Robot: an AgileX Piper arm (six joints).
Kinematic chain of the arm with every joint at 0, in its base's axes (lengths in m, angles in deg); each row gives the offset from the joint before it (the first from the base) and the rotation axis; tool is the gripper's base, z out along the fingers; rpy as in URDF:
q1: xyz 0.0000 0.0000 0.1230 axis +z
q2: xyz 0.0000 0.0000 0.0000 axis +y
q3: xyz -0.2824 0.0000 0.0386 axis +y
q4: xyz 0.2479 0.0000 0.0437 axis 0.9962 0 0.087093
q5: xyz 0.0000 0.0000 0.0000 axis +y
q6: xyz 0.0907 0.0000 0.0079 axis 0.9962 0 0.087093
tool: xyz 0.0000 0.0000 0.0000 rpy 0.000 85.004 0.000
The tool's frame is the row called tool.
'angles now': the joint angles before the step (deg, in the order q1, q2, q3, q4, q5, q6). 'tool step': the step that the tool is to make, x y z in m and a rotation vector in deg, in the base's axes. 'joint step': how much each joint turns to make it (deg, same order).
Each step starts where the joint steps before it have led.
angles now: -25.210, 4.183, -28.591, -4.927, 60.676, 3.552
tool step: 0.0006, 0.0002, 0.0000, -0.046, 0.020, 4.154
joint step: 4.162, -0.006, -0.001, -0.038, 0.005, -0.021
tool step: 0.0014, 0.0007, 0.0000, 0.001, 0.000, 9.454
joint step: 9.459, 0.003, 0.001, -0.004, -0.004, 0.006
